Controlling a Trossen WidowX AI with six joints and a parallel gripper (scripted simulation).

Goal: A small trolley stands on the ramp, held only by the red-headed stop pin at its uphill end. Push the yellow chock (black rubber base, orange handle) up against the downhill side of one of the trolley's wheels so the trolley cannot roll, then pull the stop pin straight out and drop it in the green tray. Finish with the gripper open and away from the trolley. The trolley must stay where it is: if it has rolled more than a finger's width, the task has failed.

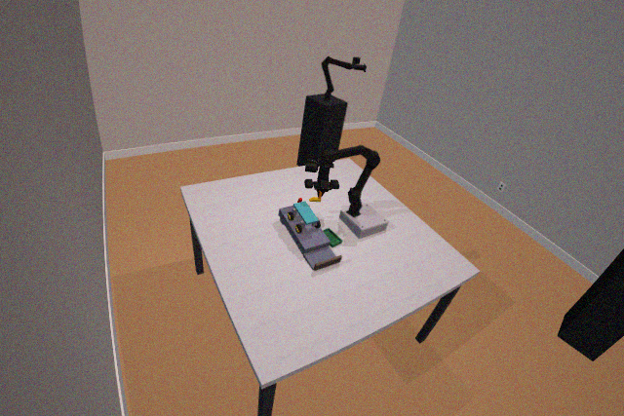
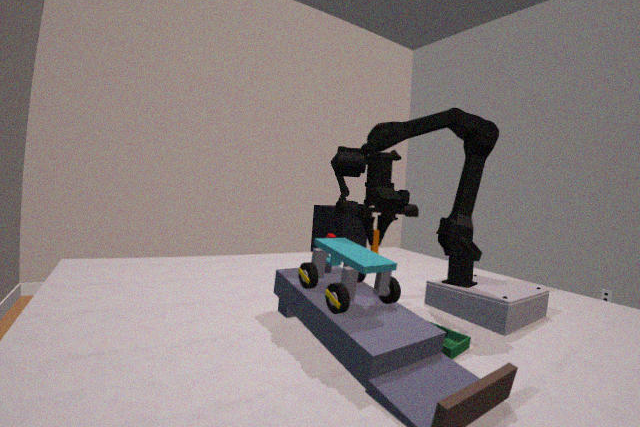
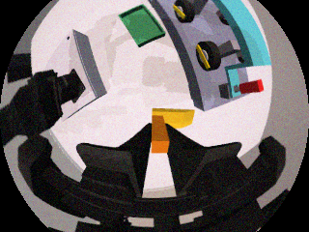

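Right now the trolley is 18 cm ahead of my gripper tip, 8 cm to the left of it and 2 cm below it. The rest, counted from my gripper tip: grey ramp (18 cm ahead, 9 cm below, 8 cm to the left); yellow chock (2 cm ahead, 1 cm to the right, 1 cm below); stop pin (14 cm ahead, 2 cm to the right, 1 cm below).
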